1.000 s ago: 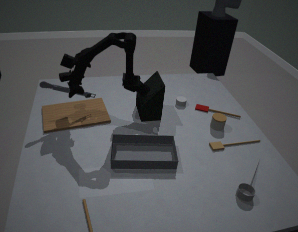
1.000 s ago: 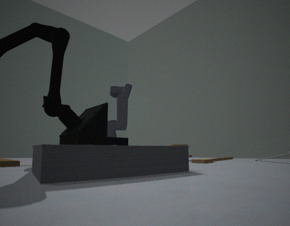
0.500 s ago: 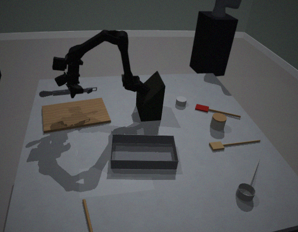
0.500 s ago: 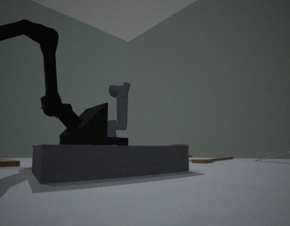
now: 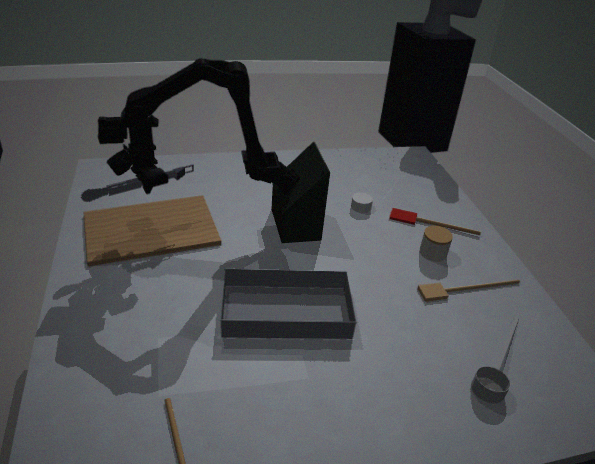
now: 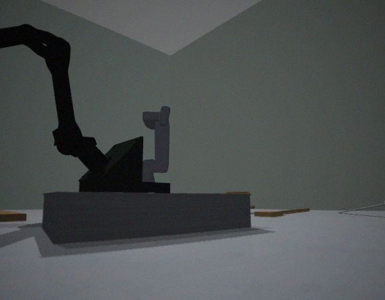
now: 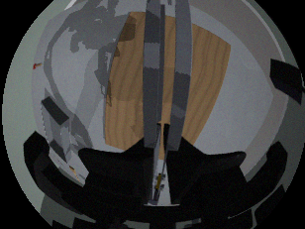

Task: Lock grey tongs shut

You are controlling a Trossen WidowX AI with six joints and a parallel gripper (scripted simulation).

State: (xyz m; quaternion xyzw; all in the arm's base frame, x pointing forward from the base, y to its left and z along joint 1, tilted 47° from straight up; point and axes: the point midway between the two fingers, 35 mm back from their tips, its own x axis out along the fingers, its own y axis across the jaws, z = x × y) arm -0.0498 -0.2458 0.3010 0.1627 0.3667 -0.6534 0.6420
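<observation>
Right now the wooden board is 12 cm below my gripper tip. Also, from my gripper tip: grey roasting tin: 40 cm ahead, 27 cm to the left, 10 cm below; white puck: 65 cm to the left, 11 cm below, 3 cm ahead; corked jar: 76 cm to the left, 29 cm ahead, 9 cm below.
</observation>
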